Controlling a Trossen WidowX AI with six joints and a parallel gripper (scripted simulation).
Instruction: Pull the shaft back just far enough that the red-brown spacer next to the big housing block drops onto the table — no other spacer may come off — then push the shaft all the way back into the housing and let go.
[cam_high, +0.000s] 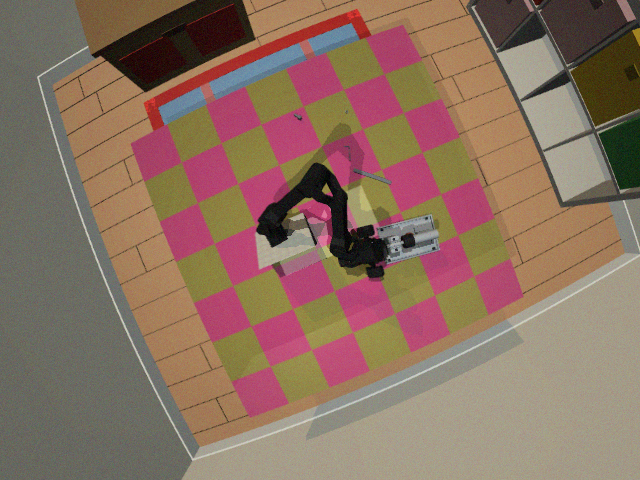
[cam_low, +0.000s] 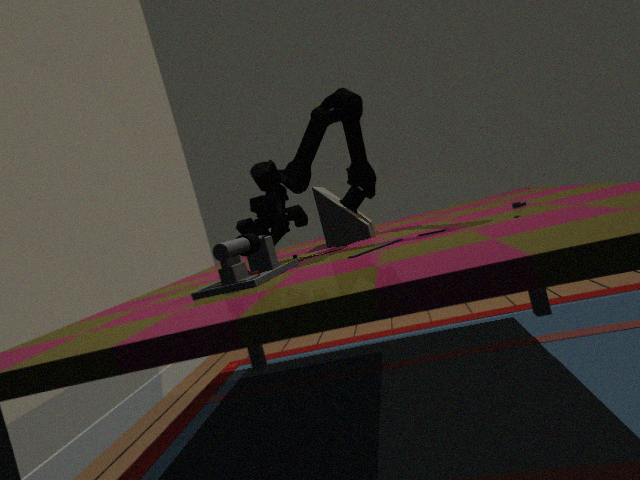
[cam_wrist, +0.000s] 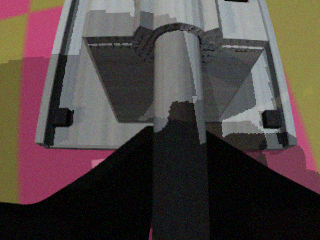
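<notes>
My gripper tip is now 5 cm short of the grey shaft, 3 cm below it and 1 cm to the left of it. From my gripper tip the other things lie so: grey bolt: 62 cm to the left, 5 cm below, 3 cm behind; thin grey bar: 26 cm to the left, 11 cm ahead, 5 cm below; support block: 12 cm ahead, 3 cm to the right, 1 cm below.
</notes>
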